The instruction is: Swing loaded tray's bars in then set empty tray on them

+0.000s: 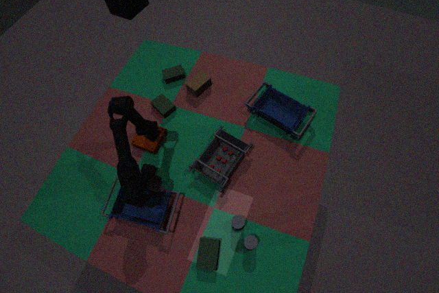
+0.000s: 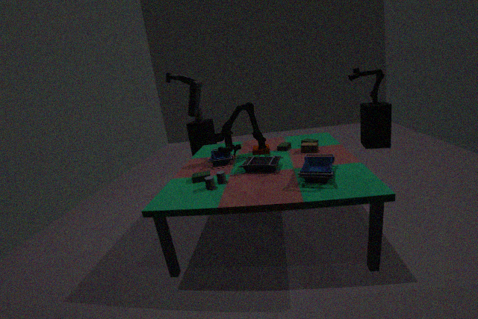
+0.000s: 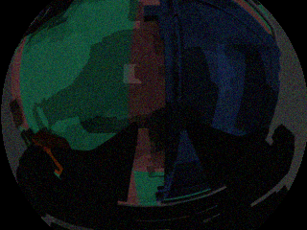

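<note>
My gripper tip is now 2 cm short of the blue tray, 7 cm to the left of it and 3 cm below it.
</note>
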